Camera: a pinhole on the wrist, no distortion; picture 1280 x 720 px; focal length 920.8 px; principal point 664.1 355.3 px. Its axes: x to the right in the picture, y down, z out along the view. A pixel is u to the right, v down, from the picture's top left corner.
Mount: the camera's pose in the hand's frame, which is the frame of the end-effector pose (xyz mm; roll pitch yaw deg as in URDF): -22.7 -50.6 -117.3 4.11 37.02 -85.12
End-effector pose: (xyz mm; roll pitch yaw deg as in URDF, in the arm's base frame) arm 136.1 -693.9 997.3 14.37 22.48 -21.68
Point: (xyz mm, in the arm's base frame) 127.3 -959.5 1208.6
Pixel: 358 452
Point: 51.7 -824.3 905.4
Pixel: 1127 569
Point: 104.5 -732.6 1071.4
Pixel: outside the picture
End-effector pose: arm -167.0 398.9 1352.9 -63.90 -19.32 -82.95
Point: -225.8 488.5 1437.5
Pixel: 527 123
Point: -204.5 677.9 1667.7
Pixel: 793 55
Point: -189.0 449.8 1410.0
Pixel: 161 342
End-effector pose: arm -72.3 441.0 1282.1 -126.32 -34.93 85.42
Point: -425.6 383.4 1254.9
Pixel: 455 247
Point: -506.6 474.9 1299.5
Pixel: 479 446
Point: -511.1 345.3 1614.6
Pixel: 1104 542
